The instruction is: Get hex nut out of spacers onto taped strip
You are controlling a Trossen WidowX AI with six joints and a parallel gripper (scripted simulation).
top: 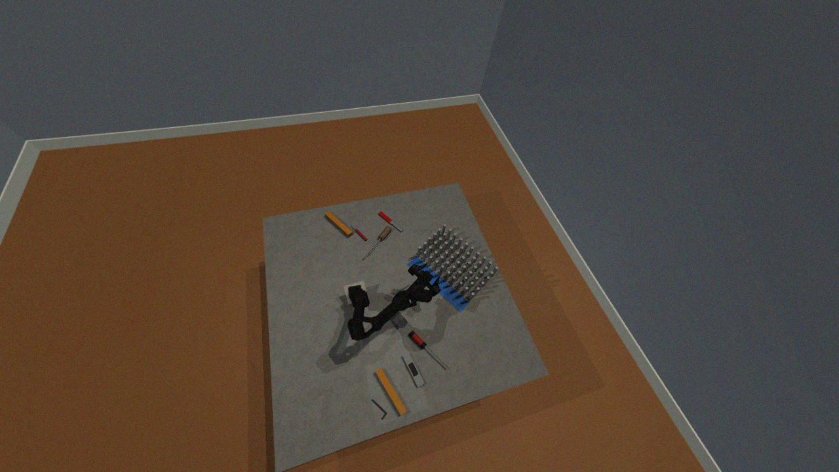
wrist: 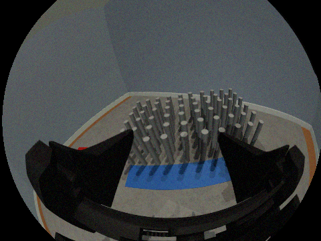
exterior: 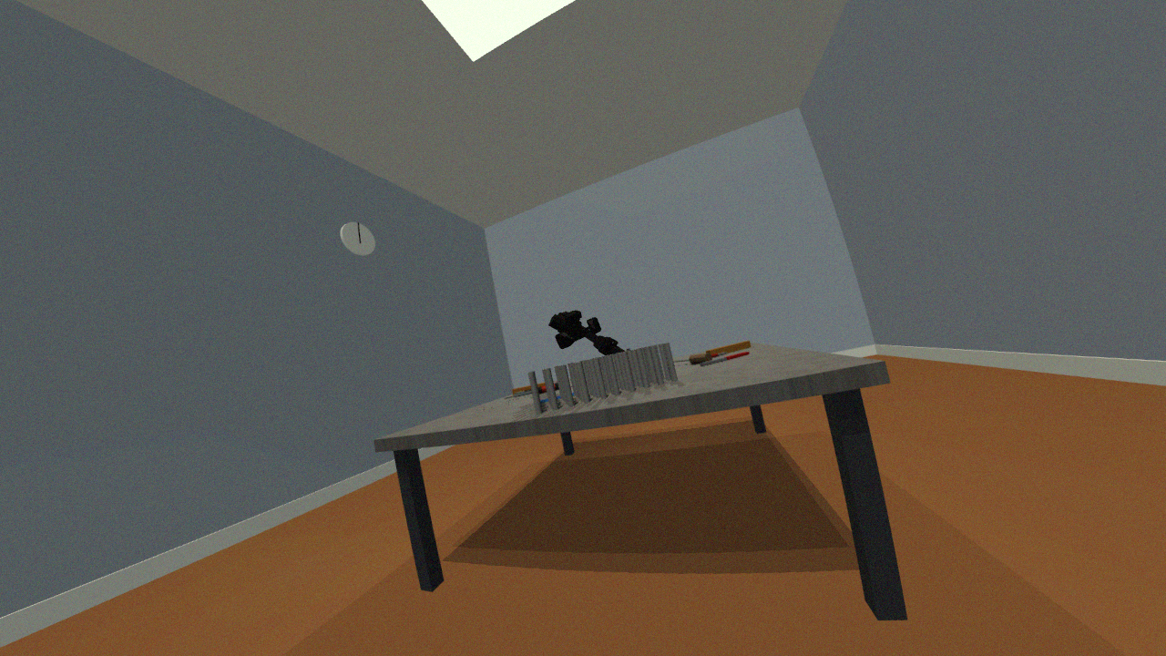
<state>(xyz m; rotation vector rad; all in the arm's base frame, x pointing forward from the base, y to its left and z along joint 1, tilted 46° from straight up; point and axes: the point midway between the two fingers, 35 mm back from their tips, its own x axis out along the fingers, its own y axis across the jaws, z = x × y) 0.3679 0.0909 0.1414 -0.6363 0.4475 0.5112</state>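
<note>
The hook tool lies 31 cm to the left of my gripper tip, 26 cm behind it and 19 cm below it. From my gripper tip the other things lie so: blue taped strip 20 cm below, 5 cm ahead; then dark flat tool 41 cm to the right, 19 cm below, 19 cm behind; then thin red tool 44 cm to the left, 35 cm behind, 19 cm below.
</note>
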